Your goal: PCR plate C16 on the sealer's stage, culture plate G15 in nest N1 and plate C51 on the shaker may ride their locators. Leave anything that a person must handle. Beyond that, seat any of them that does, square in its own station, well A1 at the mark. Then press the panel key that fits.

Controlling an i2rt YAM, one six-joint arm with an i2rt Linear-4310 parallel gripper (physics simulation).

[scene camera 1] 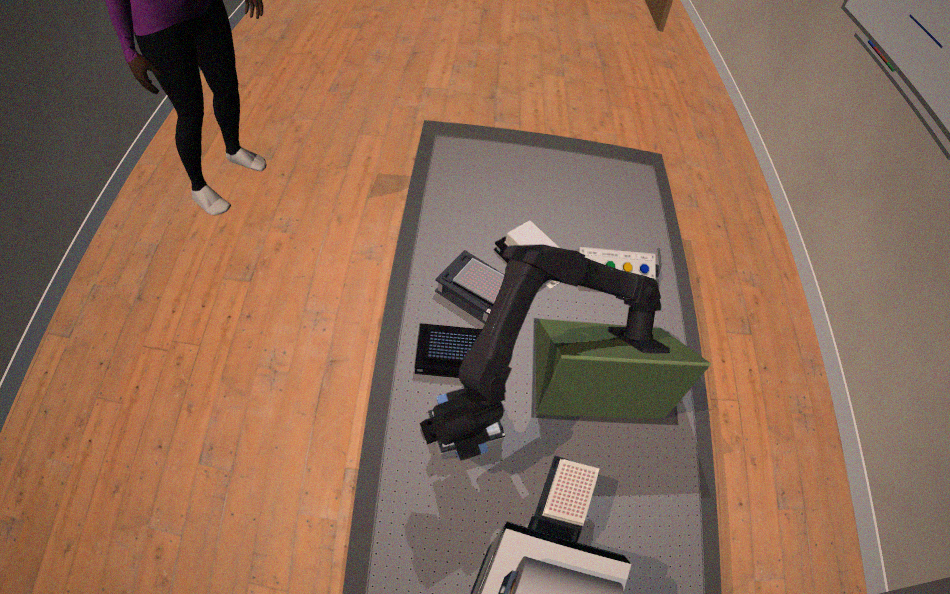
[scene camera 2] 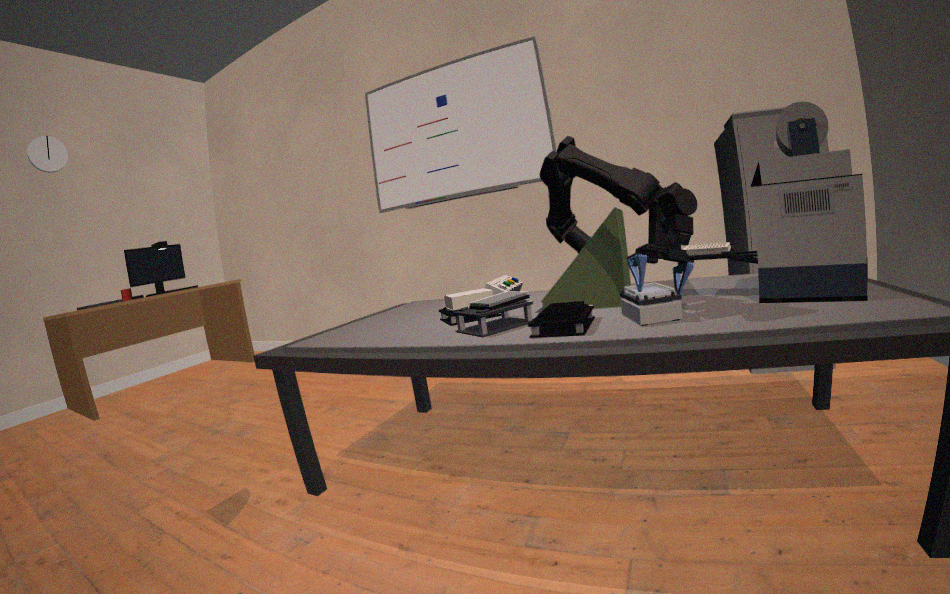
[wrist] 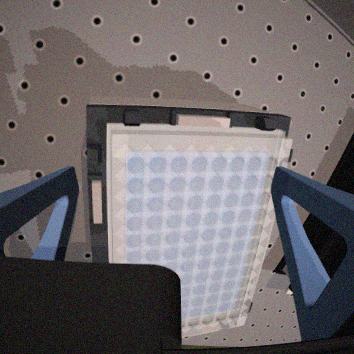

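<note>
My gripper (scene camera 1: 463,424) (scene camera 2: 659,290) (wrist: 174,177) is open, its blue fingers on either side of a clear-lidded plate with pale blue wells (wrist: 195,200) (scene camera 2: 650,289). This plate lies on a dark-topped light grey station (scene camera 2: 651,312) (wrist: 97,150). In the wrist view it sits to the right, leaving dark border bare at left and its right edge at or past the border. A plate with red wells (scene camera 1: 571,491) (scene camera 2: 706,247) lies on the stage of the sealer (scene camera 2: 812,241). Another pale plate (scene camera 1: 476,280) lies on a raised legged station (scene camera 1: 455,266) (scene camera 2: 481,325). Plate labels are unreadable.
A black holder (scene camera 1: 428,368) (scene camera 2: 562,318) with blue wells lies between those two stations. A white box (scene camera 1: 530,233) (scene camera 2: 467,299) stands behind. The key panel (scene camera 1: 619,256) (scene camera 2: 504,281) shows green, yellow and blue keys. A green wedge (scene camera 1: 616,388) (scene camera 2: 591,269) stands by the arm base.
</note>
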